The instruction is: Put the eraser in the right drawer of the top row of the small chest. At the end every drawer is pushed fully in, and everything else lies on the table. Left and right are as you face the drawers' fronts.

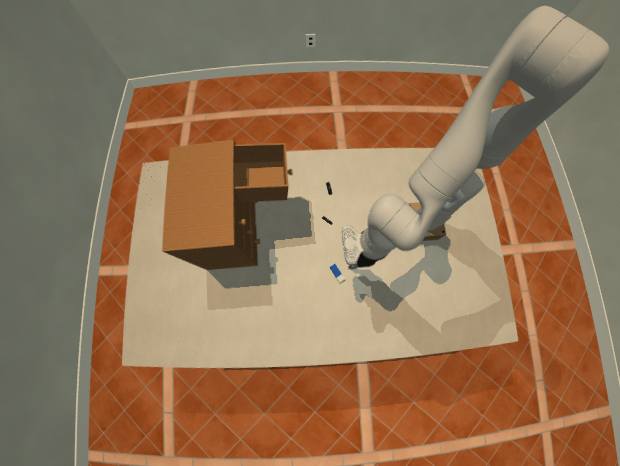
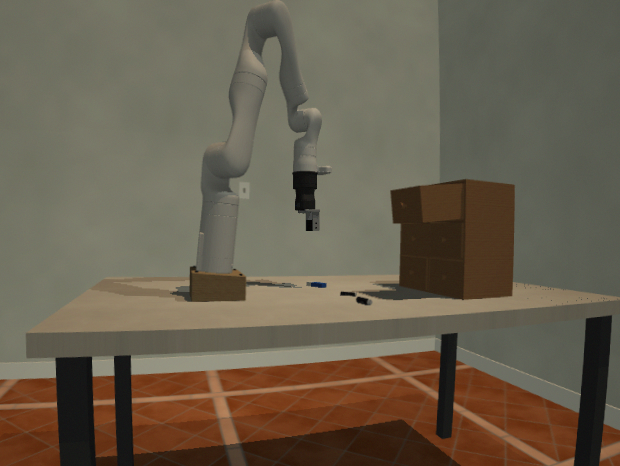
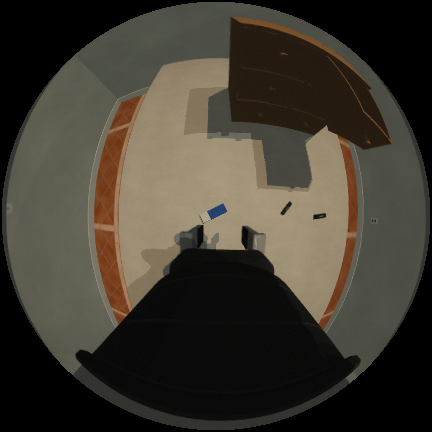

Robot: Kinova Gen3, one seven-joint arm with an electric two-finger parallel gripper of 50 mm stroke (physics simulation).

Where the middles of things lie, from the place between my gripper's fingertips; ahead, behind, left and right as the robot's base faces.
Right now my hand is 42 cm short of the small wooden chest [image 1: 198, 228], 15 cm to the left of it and 2 cm above it.
